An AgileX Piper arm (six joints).
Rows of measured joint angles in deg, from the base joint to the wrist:
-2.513 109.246 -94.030 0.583 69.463 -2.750
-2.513 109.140 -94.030 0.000 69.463 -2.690
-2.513 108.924 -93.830 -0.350 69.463 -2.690
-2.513 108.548 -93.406 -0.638 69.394 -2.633
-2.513 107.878 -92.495 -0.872 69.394 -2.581
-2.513 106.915 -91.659 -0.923 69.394 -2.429
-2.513 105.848 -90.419 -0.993 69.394 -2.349
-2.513 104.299 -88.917 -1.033 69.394 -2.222
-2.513 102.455 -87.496 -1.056 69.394 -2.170
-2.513 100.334 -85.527 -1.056 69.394 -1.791
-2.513 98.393 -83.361 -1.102 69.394 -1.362
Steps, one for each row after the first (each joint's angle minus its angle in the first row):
0.000 -0.106 0.000 -0.583 0.000 0.060
0.000 -0.322 0.200 -0.933 0.000 0.060
0.000 -0.698 0.624 -1.221 -0.069 0.117
0.000 -1.368 1.535 -1.455 -0.069 0.169
0.000 -2.331 2.371 -1.506 -0.069 0.321
0.000 -3.398 3.611 -1.576 -0.069 0.401
0.000 -4.947 5.113 -1.616 -0.069 0.528
0.000 -6.791 6.534 -1.639 -0.069 0.580
0.000 -8.912 8.503 -1.639 -0.069 0.959
0.000 -10.853 10.669 -1.685 -0.069 1.388

